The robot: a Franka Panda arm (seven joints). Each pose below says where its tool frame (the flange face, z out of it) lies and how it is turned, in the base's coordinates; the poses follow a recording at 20 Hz.
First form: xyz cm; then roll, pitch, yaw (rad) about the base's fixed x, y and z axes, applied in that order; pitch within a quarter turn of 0, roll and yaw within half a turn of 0.
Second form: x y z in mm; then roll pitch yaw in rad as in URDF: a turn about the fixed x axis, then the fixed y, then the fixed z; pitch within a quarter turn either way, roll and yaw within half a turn. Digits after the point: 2 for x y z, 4 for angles.
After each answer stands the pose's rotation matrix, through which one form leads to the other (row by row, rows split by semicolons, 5 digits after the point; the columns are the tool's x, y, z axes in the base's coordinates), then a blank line. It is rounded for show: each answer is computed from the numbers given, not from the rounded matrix.
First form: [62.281 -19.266 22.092 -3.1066 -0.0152 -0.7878]
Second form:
[622.81 -192.66 220.92 -3.1066 -0.0152 -0.7878]
0.70532 -0.70799 0.03551; -0.70872 -0.70535 0.01391; 0.01520 -0.03498 -0.99927

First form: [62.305 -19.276 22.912 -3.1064 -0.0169 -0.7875]
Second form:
[623.05 -192.76 229.12 -3.1064 -0.0169 -0.7875]
0.70552 -0.70773 0.03685; -0.70849 -0.70560 0.01286; 0.01690 -0.03518 -0.99924

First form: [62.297 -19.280 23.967 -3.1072 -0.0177 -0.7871]
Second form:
[622.97 -192.80 239.67 -3.1072 -0.0177 -0.7871]
0.70579 -0.70746 0.03684; -0.70820 -0.70592 0.01174; 0.01770 -0.03438 -0.99925

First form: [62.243 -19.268 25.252 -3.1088 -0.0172 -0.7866]
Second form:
[622.43 -192.68 252.52 -3.1088 -0.0172 -0.7866]
0.70615 -0.70718 0.03535; -0.70785 -0.70628 0.01099; 0.01720 -0.03278 -0.99931

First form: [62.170 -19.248 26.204 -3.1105 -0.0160 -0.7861]
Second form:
[621.70 -192.48 262.04 -3.1105 -0.0160 -0.7861]
0.70652 -0.70691 0.03330; -0.70751 -0.70662 0.01065; 0.01600 -0.03108 -0.99939

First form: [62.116 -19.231 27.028 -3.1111 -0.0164 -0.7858]
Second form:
[621.16 -192.31 270.28 -3.1111 -0.0164 -0.7858]
0.70673 -0.70671 0.03315; -0.70730 -0.70685 0.00995; 0.01640 -0.03048 -0.99940

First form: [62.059 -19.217 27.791 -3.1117 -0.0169 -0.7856]
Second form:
[620.59 -192.17 277.91 -3.1117 -0.0169 -0.7856]
0.70686 -0.70658 0.03308; -0.70715 -0.70701 0.00918; 0.01690 -0.02988 -0.99941

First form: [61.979 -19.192 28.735 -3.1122 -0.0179 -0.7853]
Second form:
[619.79 -191.92 287.35 -3.1122 -0.0179 -0.7853]
0.70706 -0.70636 0.03343; -0.70692 -0.70724 0.00813; 0.01790 -0.02938 -0.99941

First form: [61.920 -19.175 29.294 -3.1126 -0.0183 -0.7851]
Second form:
[619.20 -191.75 292.94 -3.1126 -0.0183 -0.7851]
0.70720 -0.70622 0.03343; -0.70678 -0.70740 0.00757; 0.01830 -0.02898 -0.99941

